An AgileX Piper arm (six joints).
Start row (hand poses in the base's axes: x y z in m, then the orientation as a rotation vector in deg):
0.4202 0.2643 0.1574 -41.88 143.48 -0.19
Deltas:
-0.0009 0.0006 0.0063 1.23 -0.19 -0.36
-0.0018 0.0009 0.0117 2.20 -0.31 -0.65
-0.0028 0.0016 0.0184 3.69 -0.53 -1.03
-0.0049 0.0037 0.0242 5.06 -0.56 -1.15
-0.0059 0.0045 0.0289 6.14 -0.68 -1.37
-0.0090 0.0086 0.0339 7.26 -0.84 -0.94
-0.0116 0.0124 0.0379 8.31 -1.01 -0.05
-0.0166 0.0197 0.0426 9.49 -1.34 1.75
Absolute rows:
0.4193 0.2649 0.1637 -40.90 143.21 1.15
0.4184 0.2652 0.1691 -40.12 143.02 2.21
0.4174 0.2659 0.1758 -39.00 142.66 3.84
0.4153 0.2680 0.1816 -38.28 142.38 5.48
0.4143 0.2688 0.1863 -37.54 142.11 6.69
0.4112 0.2729 0.1913 -37.59 141.55 8.16
0.4086 0.2767 0.1953 -38.22 140.83 9.69
0.4036 0.2840 0.2000 -39.88 139.57 11.62

